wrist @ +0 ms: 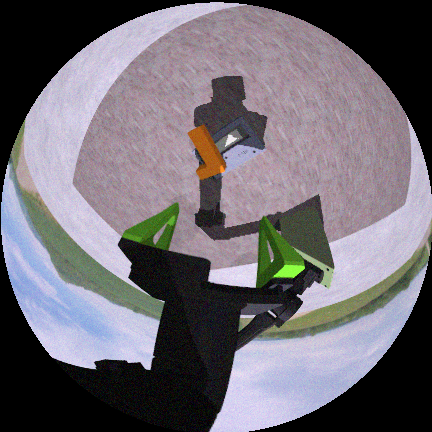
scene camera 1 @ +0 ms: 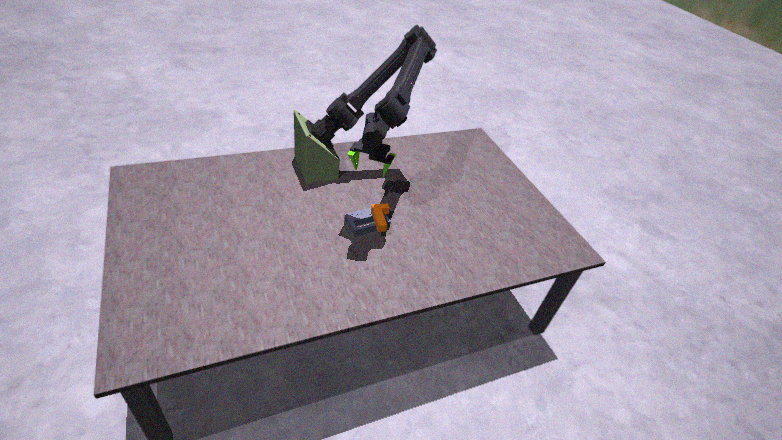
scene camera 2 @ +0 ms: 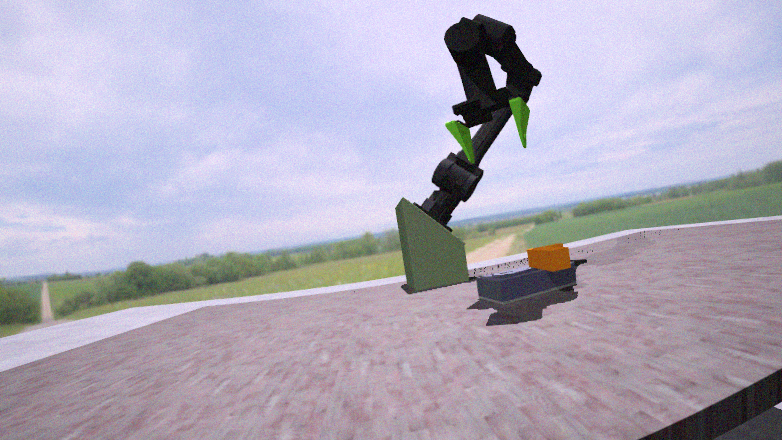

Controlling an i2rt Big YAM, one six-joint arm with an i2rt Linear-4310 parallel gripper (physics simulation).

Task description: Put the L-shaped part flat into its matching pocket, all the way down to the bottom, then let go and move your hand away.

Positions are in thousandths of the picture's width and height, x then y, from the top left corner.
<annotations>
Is my gripper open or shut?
Open.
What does the orange L-shaped part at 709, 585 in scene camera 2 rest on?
A grey pocket block.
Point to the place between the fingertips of my gripper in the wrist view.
At 508, 492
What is my gripper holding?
Nothing.
</annotations>
